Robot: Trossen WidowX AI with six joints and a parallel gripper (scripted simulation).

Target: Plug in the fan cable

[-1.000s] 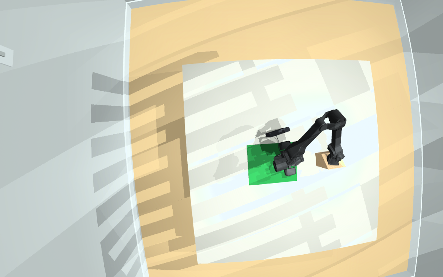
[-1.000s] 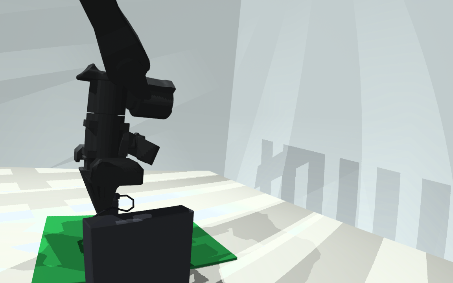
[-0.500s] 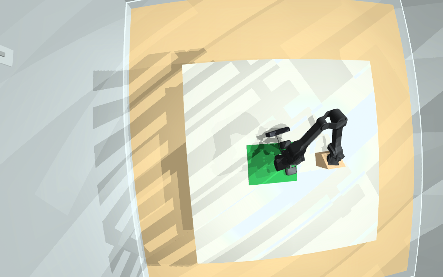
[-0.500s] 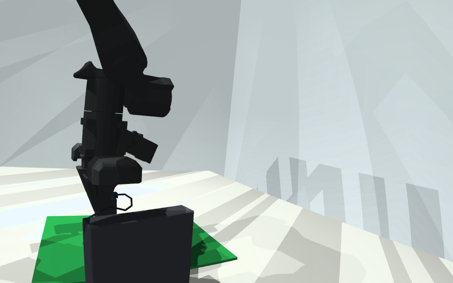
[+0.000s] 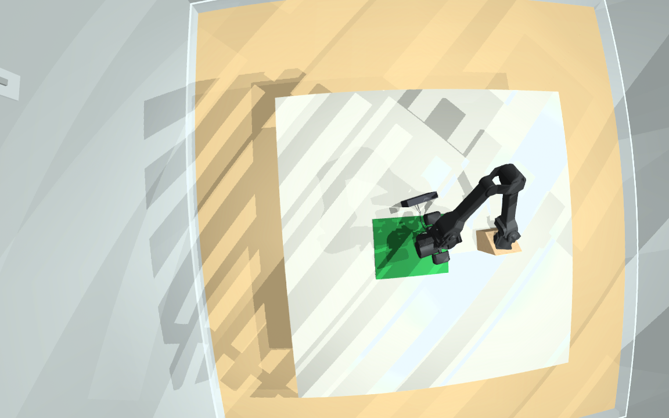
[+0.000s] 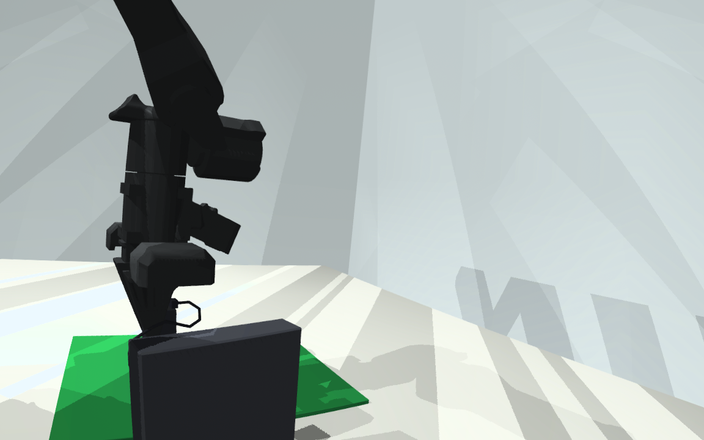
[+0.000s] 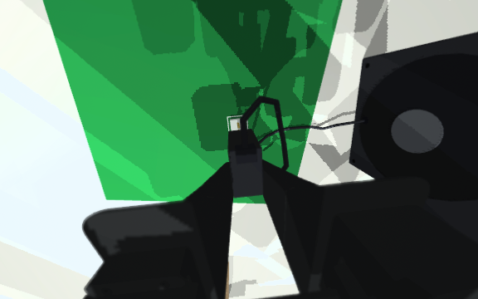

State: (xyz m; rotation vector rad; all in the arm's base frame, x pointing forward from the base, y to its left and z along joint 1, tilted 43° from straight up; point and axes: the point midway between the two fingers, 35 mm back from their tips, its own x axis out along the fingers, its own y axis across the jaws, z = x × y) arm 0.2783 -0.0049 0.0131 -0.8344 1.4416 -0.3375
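The white four-pin header is 10 mm ahead of my gripper tip and 70 mm below it. The rest, counted from my gripper tip: black plug (10 mm ahead, 10 mm above); black fan (50 mm ahead, 130 mm to the right, 10 mm below); green board (60 mm ahead, 50 mm to the left, 80 mm below).
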